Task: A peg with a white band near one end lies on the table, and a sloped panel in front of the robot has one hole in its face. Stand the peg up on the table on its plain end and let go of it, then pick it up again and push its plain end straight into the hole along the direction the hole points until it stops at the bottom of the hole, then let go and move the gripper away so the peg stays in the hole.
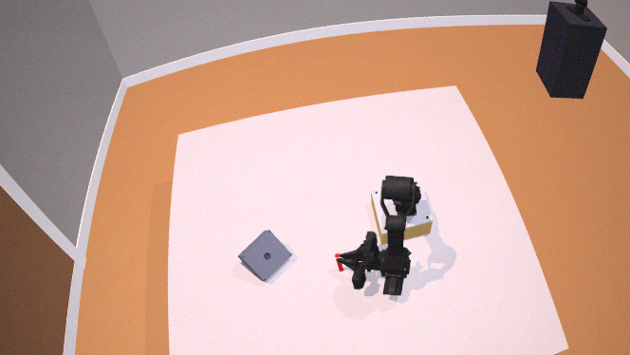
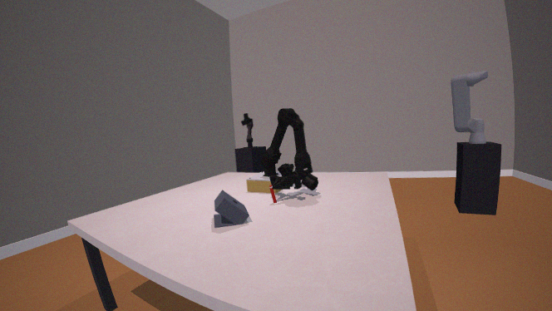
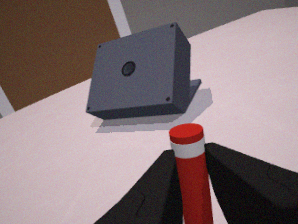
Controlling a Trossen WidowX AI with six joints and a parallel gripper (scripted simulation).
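My gripper tip is now 10 mm above the red peg. Round my gripper tip: grey sloped panel (230 mm ahead, 20 mm to the right, 20 mm below).
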